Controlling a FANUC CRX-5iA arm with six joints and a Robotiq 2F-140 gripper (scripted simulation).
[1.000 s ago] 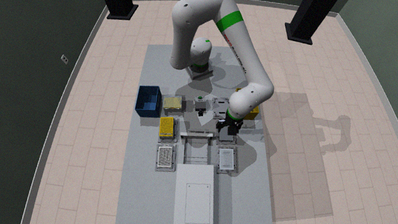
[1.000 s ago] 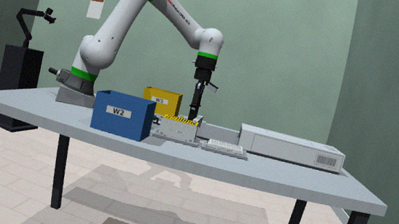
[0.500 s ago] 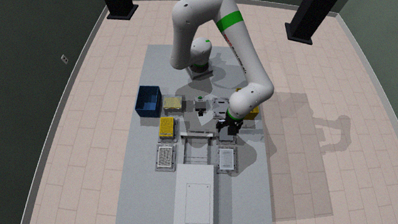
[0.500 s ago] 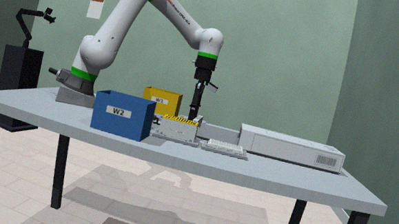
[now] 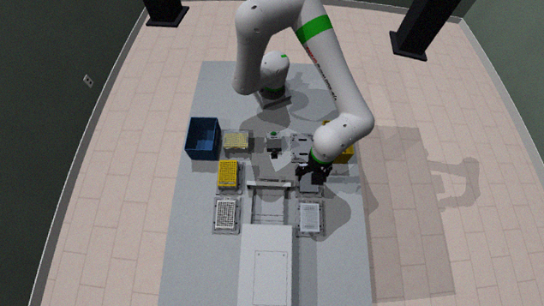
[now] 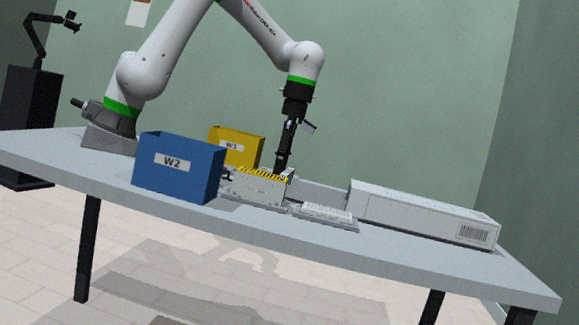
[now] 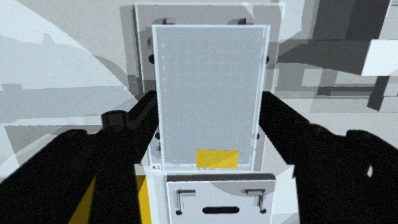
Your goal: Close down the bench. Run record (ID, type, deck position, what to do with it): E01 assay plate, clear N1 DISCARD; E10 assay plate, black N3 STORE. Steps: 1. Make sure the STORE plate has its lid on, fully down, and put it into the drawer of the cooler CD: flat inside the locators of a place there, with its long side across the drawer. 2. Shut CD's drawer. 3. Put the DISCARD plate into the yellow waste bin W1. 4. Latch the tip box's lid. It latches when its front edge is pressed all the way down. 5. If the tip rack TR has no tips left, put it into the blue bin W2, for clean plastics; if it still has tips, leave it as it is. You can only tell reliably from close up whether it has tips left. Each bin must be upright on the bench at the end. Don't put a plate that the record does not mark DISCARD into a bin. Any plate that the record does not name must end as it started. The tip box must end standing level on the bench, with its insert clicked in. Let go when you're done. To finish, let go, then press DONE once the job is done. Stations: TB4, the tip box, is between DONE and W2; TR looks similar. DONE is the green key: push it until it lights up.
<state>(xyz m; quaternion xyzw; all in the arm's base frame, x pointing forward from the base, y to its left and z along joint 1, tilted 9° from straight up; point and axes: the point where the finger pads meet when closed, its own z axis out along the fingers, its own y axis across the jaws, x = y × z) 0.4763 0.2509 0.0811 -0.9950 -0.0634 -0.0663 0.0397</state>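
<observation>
Now: hand 40 mm above the black assay plate. From my hand the other things lie so: clear plate lid (20 mm below); cooler drawer (180 mm ahead, 160 mm to the right, 20 mm below); yellow bin W1 (200 mm behind, 110 mm to the left, 20 mm below).
</observation>
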